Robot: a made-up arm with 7 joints.
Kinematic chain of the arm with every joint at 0, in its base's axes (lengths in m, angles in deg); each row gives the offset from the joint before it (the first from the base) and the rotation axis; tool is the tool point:
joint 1: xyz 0 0 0 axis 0 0.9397 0.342
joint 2: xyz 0 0 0 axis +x
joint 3: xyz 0 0 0 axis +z
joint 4: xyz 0.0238 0 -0.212 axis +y
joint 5: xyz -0.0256 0 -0.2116 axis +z
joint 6: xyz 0 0 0 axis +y
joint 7: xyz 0 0 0 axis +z
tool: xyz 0 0 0
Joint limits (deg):
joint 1: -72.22..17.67
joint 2: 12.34..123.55
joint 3: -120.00..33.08
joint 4: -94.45..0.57
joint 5: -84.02..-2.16
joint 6: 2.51..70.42
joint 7: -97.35..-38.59
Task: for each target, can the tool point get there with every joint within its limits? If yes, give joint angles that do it. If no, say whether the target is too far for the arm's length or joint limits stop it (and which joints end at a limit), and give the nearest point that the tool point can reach.
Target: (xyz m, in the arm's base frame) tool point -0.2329 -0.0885 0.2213
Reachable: no: joint limits stop it (at a limit: joint 1, joint 2, joint 3, joint 4) | nearest point -0.1084 0.0904 0.2916 | short by 0.229 m
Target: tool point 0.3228 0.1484 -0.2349
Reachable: yes | joints -40.76 25.67 14.69 -19.29 -42.37 59.76 -50.24
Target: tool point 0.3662 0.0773 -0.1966
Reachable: yes | joints -50.47 30.99 -46.60 -28.45 -32.64 49.63 -85.49
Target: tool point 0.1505 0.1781 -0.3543
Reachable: yes | joints -9.16 22.14 19.68 -25.34 -36.62 52.15 -91.40
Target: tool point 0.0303 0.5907 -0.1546
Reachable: no: too far | nearest point 0.0211 0.4121 -0.1078 | short by 0.185 m
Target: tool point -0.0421 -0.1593 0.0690
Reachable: no: joint limits stop it (at a limit: joint 1, joint 2, joint 4) | nearest point 0.2278 -0.2303 -0.0034 | short by 0.288 m
